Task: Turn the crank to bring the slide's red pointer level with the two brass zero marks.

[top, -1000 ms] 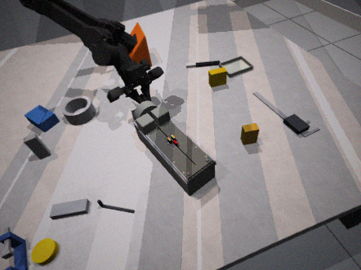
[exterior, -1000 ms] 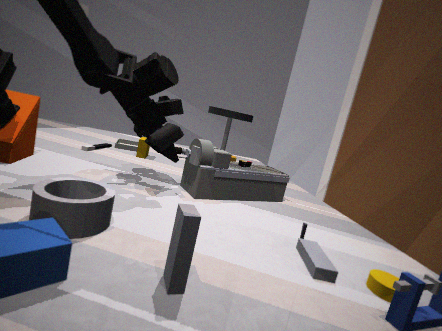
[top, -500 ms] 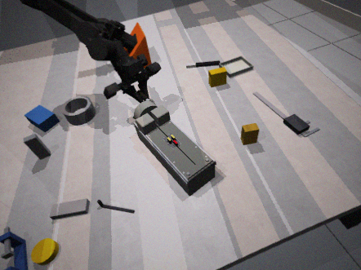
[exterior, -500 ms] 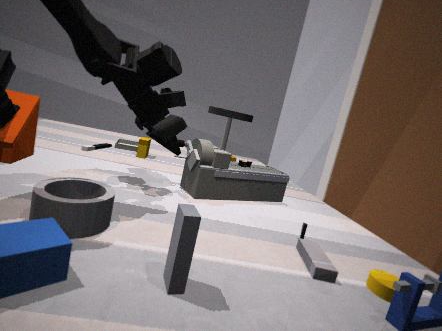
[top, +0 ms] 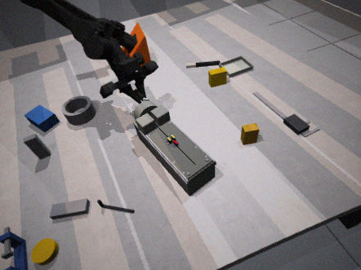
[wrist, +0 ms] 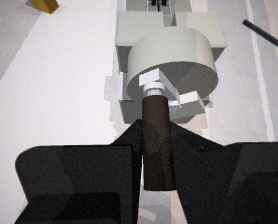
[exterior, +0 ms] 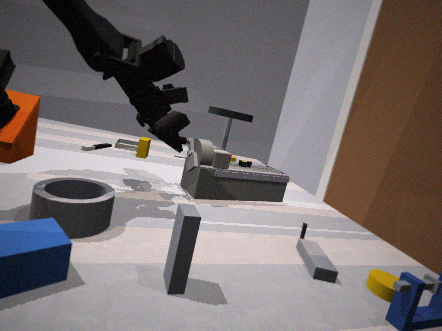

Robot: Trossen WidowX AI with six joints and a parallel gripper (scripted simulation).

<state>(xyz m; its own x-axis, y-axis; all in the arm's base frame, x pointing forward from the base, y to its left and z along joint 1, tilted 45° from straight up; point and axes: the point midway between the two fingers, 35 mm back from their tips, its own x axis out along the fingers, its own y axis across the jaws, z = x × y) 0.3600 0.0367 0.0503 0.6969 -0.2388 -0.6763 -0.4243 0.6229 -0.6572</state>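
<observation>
The red pointer lies 18 cm ahead of my gripper tip, 6 cm to the left of it and 1 cm below it. From my gripper tip the other things lie so: black hex key: 26 cm ahead, 14 cm to the right, 8 cm below; dark crank handle: 1 cm behind, 1 cm to the right, 2 cm above; blue block: 13 cm behind, 36 cm to the right, 7 cm below.
</observation>
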